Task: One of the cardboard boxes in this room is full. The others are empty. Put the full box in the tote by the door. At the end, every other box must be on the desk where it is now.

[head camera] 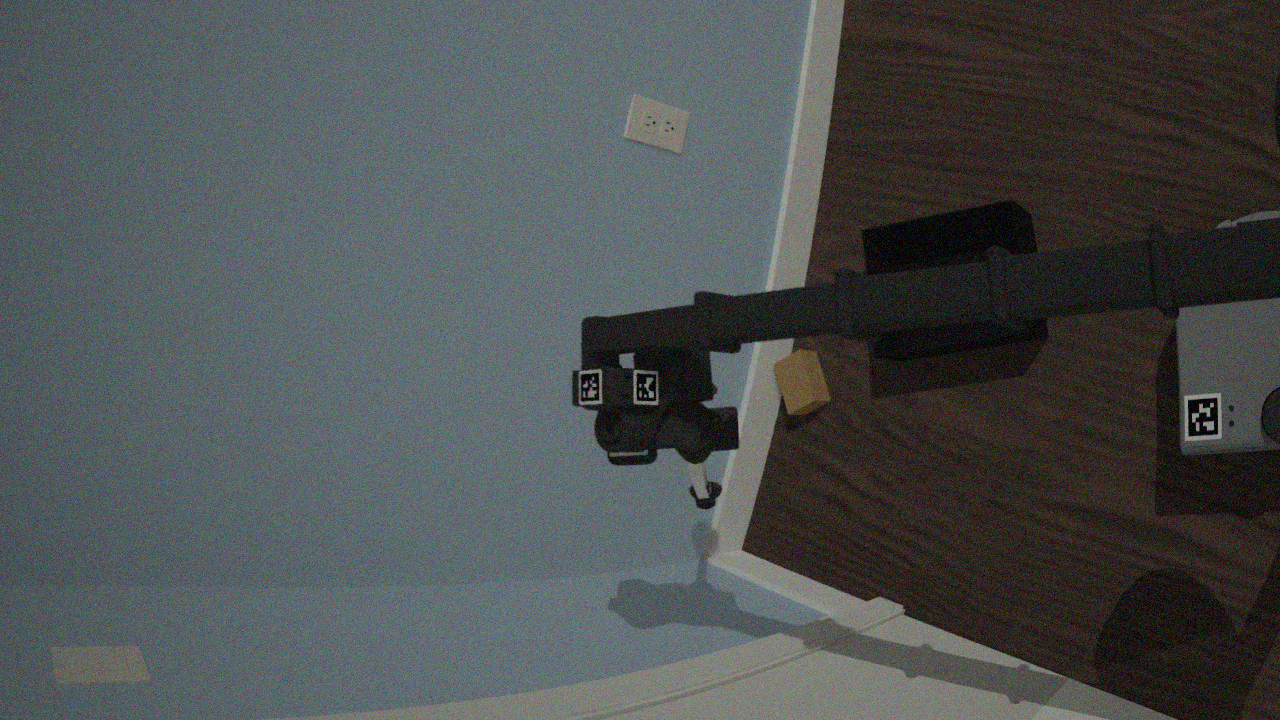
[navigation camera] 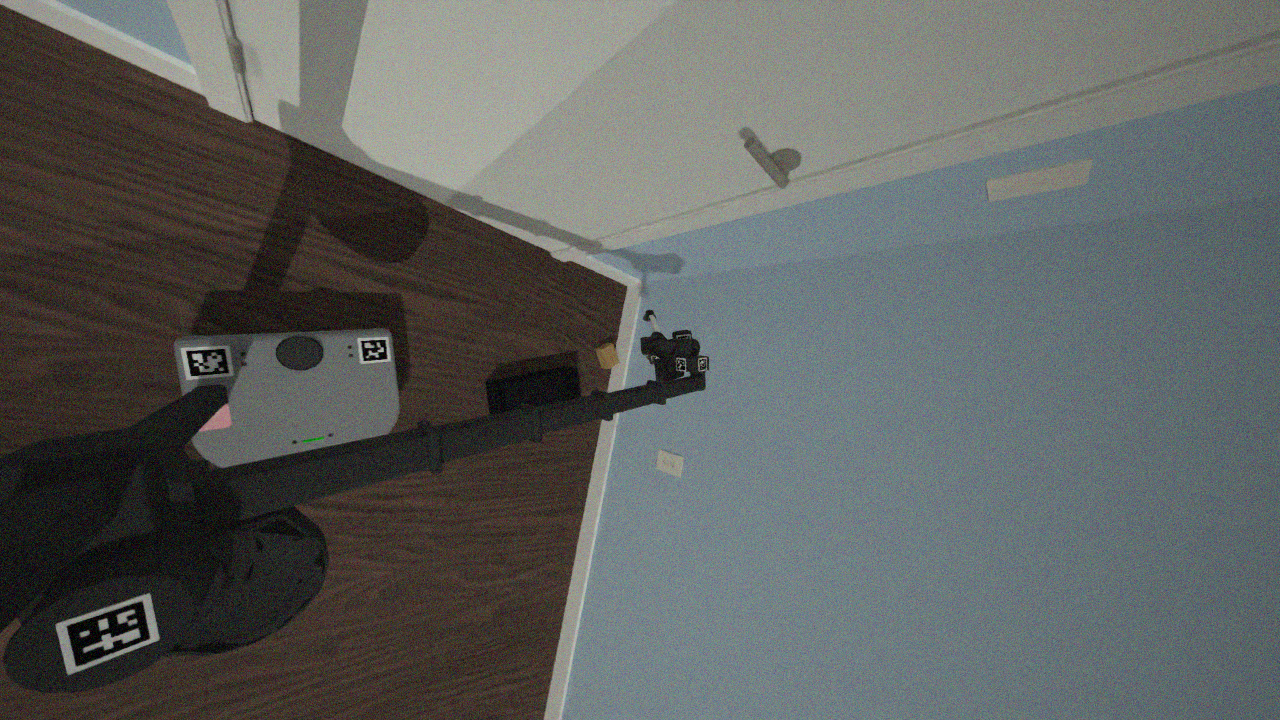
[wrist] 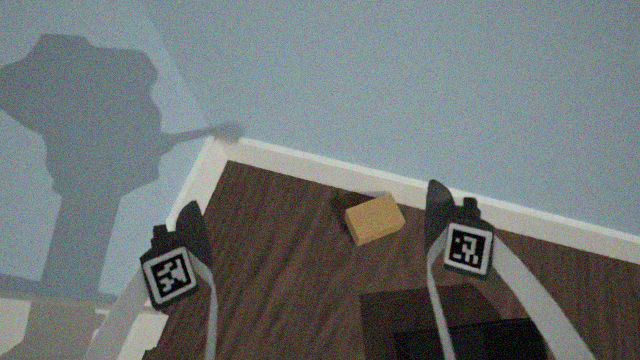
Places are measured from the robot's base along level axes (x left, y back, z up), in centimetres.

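Where they show: gripper, fingertip midpoint: (navigation camera: 650, 336) (wrist: 316, 216); robot's base, origin of the base link: (navigation camera: 300, 351).
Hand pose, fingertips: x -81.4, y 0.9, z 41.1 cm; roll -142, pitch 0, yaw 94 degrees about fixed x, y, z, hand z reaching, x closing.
Note:
Things, the pixels of their top centre, and the offset from my fingertips.
- small tan box, middle of its top: (head camera: 794, 382) (wrist: 375, 215) (navigation camera: 610, 356) dx -12.0, dy +9.4, dz -36.0 cm
- black tote, middle of its top: (head camera: 945, 278) (navigation camera: 543, 404) dx +22.1, dy +22.5, dz -31.1 cm
- wall outlet, middle of its top: (head camera: 629, 115) (navigation camera: 681, 467) dx -8.1, dy +44.4, dz +4.7 cm
A small tan box (head camera: 802, 382) (navigation camera: 607, 355) (wrist: 376, 219) lies on the floor against the baseboard, near the room corner; whether it is full cannot be told. The black tote (head camera: 948, 234) (navigation camera: 534, 385) (wrist: 515, 340) stands on the floor close to it, partly hidden under my arm in the head view and cut off by the lower edge of the wrist view. My gripper (head camera: 705, 495) (navigation camera: 649, 315) (wrist: 316, 216) is open and empty, high above the floor near the corner; in the wrist view the box appears between its fingers, far below. The desk does not show.
My arm (head camera: 930, 291) (navigation camera: 483, 438) reaches out over the tote to the blue wall (head camera: 358, 268) (navigation camera: 939, 447). The white door (navigation camera: 581, 116) with its handle (navigation camera: 768, 159) adjoins the corner. A wall outlet (head camera: 656, 123) (navigation camera: 669, 462) is near the arm. My base (navigation camera: 295, 394) stands on the wooden floor.

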